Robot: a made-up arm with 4 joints. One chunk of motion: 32 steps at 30 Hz.
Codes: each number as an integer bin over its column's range. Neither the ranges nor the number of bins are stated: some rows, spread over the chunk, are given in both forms.
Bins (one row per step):
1: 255 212 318 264 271 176
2: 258 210 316 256 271 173
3: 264 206 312 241 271 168
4: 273 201 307 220 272 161
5: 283 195 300 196 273 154
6: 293 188 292 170 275 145
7: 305 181 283 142 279 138
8: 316 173 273 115 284 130
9: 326 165 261 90 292 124
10: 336 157 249 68 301 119
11: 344 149 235 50 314 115
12: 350 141 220 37 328 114
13: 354 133 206 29 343 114
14: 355 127 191 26 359 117
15: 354 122 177 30 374 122
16: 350 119 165 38 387 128
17: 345 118 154 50 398 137
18: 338 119 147 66 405 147
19: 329 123 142 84 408 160
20: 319 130 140 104 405 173
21: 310 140 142 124 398 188
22: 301 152 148 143 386 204
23: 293 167 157 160 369 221
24: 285 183 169 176 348 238
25: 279 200 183 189 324 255
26: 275 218 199 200 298 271
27: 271 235 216 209 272 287
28: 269 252 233 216 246 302
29: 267 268 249 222 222 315
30: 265 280 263 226 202 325
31: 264 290 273 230 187 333
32: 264 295 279 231 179 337
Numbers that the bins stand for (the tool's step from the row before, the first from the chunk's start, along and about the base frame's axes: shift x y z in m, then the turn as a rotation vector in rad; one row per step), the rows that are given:
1: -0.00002 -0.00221 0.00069 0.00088 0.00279 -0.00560
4: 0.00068 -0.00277 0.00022 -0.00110 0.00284 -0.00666
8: 0.00237 -0.00420 -0.00125 -0.00582 0.00345 -0.00884
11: 0.00346 -0.00542 -0.00288 -0.00875 0.00498 -0.00990
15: 0.00386 -0.00679 -0.00538 -0.00965 0.00803 -0.00941
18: 0.00323 -0.00695 -0.00667 -0.00803 0.00961 -0.00764
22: 0.00178 -0.00527 -0.00663 -0.00456 0.00864 -0.00363
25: 0.00092 -0.00282 -0.00512 -0.00249 0.00549 -0.00004
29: 0.00045 0.00064 -0.00228 -0.00101 0.00030 0.00419
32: 0.00033 0.00201 -0.00099 -0.00060 -0.00189 0.00574
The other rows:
2: 0.00010 -0.00232 0.00060 0.00052 0.00279 -0.00581
3: 0.00033 -0.00252 0.00043 -0.00015 0.00279 -0.00616
5: 0.00108 -0.00308 -0.00008 -0.00218 0.00289 -0.00715
6: 0.00147 -0.00343 -0.00043 -0.00335 0.00299 -0.00778
7: 0.00194 -0.00379 -0.00082 -0.00461 0.00320 -0.00828
9: 0.00276 -0.00460 -0.00176 -0.00695 0.00386 -0.00926
10: 0.00315 -0.00501 -0.00228 -0.00794 0.00432 -0.00962
12: 0.00370 -0.00583 -0.00353 -0.00933 0.00569 -0.00997
13: 0.00386 -0.00623 -0.00413 -0.00969 0.00645 -0.00997
14: 0.00389 -0.00654 -0.00478 -0.00983 0.00727 -0.00976
16: 0.00370 -0.00695 -0.00590 -0.00929 0.00869 -0.00898
17: 0.00350 -0.00700 -0.00637 -0.00875 0.00925 -0.00835
19: 0.00288 -0.00674 -0.00689 -0.00722 0.00976 -0.00673
20: 0.00249 -0.00639 -0.00697 -0.00632 0.00961 -0.00581
21: 0.00213 -0.00588 -0.00689 -0.00542 0.00925 -0.00476
23: 0.00147 -0.00450 -0.00624 -0.00380 0.00777 -0.00243
24: 0.00115 -0.00369 -0.00572 -0.00308 0.00671 -0.00123
26: 0.00076 -0.00191 -0.00443 -0.00200 0.00416 0.00109
27: 0.00061 -0.00104 -0.00370 -0.00159 0.00284 0.00222
28: 0.00053 -0.00018 -0.00297 -0.00128 0.00152 0.00328
30: 0.00037 0.00125 -0.00168 -0.00083 -0.00072 0.00490
31: 0.00033 0.00176 -0.00125 -0.00065 -0.00149 0.00546

